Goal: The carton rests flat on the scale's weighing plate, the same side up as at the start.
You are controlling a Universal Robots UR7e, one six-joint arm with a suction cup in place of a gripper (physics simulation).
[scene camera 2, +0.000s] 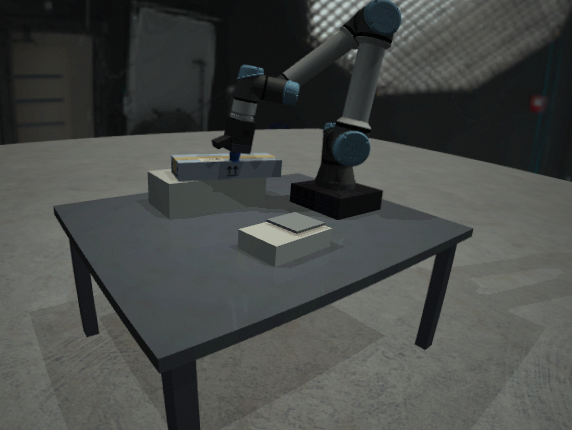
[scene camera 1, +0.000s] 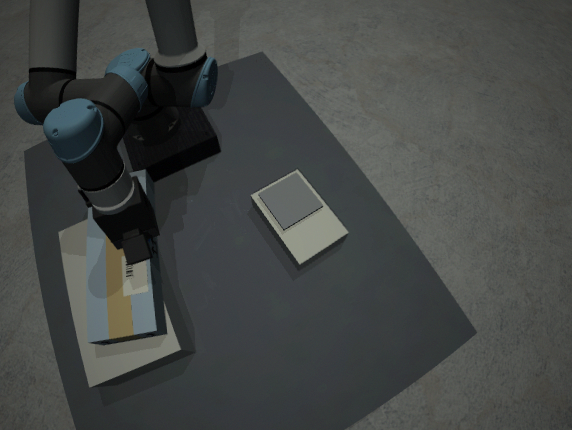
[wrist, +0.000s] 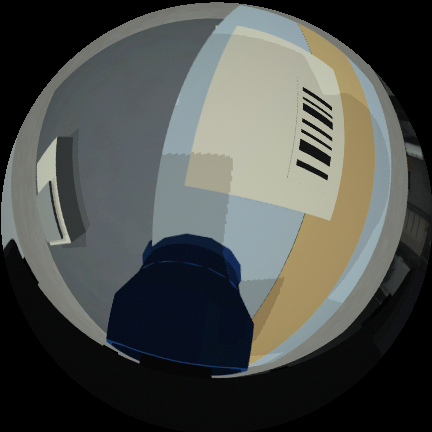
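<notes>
A long light-blue carton with a tan tape strip and a barcode label lies level over a pale block, one end overhanging towards the robot base. Whether a thin gap separates them I cannot tell. My dark blue suction cup is on the carton's top face, near one long edge and beside the label; it is shut on the carton. The camera housing hides the cup in scene camera 1. The scale stands apart, its grey weighing plate bare.
The robot's black base block stands on the dark table, near the carton's overhanging end. The scale stands across the table from the pale block. The table's edges show in both scene views.
</notes>
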